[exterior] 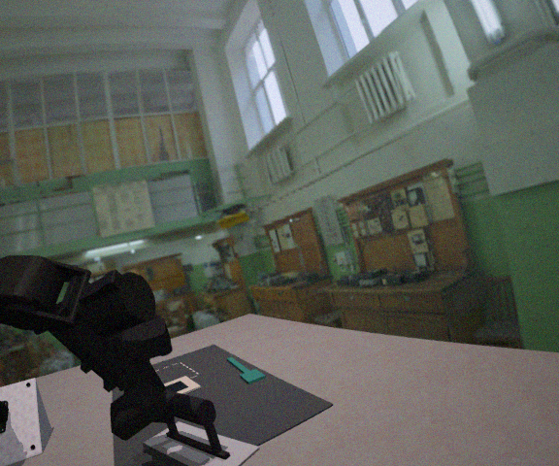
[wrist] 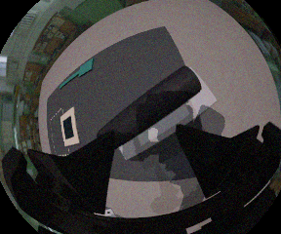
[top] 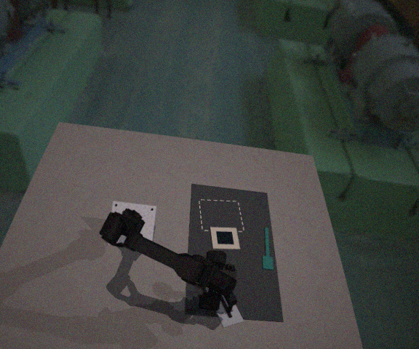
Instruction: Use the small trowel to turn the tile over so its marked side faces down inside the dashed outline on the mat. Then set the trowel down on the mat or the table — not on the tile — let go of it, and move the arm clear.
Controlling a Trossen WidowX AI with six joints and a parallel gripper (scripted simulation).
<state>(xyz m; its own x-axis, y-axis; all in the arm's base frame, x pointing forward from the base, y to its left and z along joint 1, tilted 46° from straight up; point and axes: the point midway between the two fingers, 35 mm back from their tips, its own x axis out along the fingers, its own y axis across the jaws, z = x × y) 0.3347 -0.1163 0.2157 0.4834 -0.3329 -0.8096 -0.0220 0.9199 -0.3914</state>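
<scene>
Right now the tile is 10 mm ahead of my gripper tip, 280 mm to the left of it and 80 mm below it. Also, from my gripper tip: teal trowel (190 mm ahead, 240 mm to the left, 80 mm below).
</scene>
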